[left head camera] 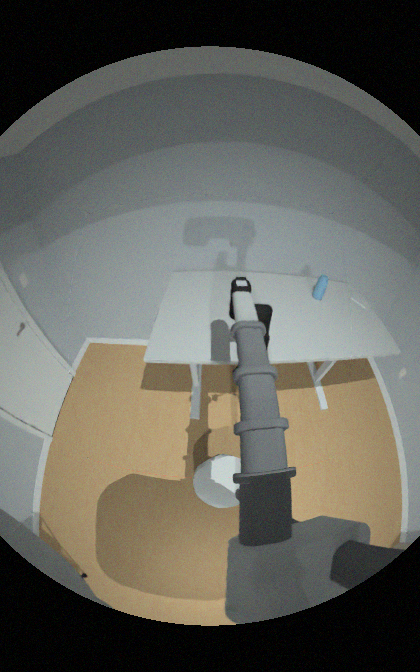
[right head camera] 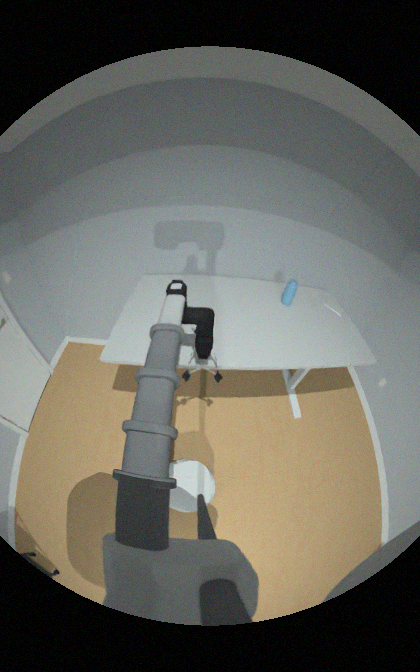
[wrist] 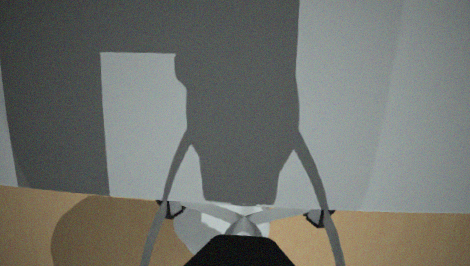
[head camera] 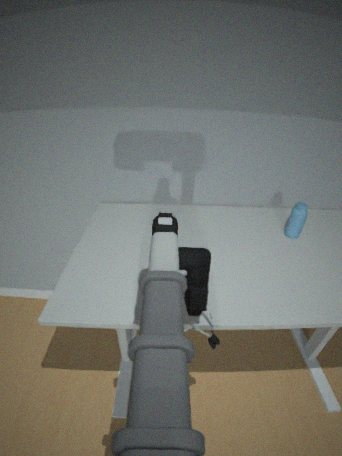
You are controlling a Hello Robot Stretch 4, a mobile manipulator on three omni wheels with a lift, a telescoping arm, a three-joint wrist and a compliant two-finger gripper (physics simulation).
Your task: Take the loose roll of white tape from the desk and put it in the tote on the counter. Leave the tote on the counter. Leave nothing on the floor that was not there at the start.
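Frame: origin at the robot's base, x ahead, y left, z up, level; millimetres.
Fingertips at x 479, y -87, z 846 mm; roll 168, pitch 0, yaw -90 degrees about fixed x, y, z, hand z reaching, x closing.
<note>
A point is followed by its place in that frame.
My gripper (right head camera: 202, 375) (wrist: 245, 191) @(y -87, x 479, z 846 mm) is open, its two fingertips well apart with nothing between them. It points down by the front edge of the white desk (head camera: 250, 300) @(y -286, x 596, z 923 mm) (left head camera: 175, 320) (right head camera: 250, 345) (wrist: 390, 100) @(y -174, x 580, z 923 mm). In the head camera one fingertip shows just in front of that edge, and the arm hides the other. The roll of white tape cannot be made out clearly; the arm covers part of the desk top, and a small pale bit beside the arm in the head camera is too small to tell. The tote and the counter do not show.
A blue bottle (head camera: 296, 220) @(y -582, x 957, z 1021 mm) (left head camera: 320, 288) (right head camera: 289, 293) stands at the desk's back right. The telescoping arm (head camera: 162, 315) @(y -1, x 296, z 1253 mm) (left head camera: 256, 400) (right head camera: 157, 400) reaches over the desk. A wall stands behind the desk. A white round shape (left head camera: 215, 485) (right head camera: 195, 485) is low beneath the arm.
</note>
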